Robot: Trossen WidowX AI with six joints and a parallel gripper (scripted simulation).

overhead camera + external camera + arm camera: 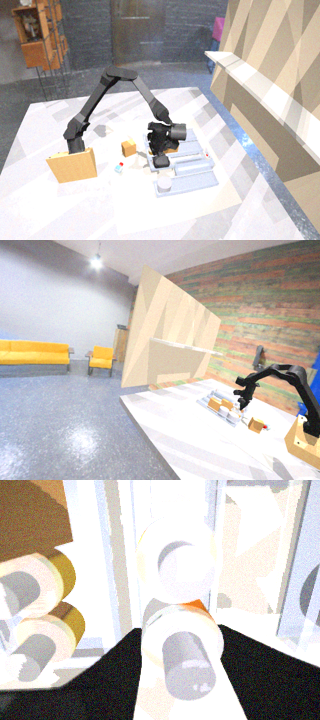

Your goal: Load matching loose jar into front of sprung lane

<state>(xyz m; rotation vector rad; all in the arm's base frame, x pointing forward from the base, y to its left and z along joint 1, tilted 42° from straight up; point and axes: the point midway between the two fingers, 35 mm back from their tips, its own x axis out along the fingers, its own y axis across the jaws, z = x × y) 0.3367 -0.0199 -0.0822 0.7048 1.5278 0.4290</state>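
Now: gripper tip 12 cm to the right of the orange box and 10 cm past it. The rest, counted from my gripper tip: red mark 22 cm ahead, 7 cm to the right, 3 cm above.
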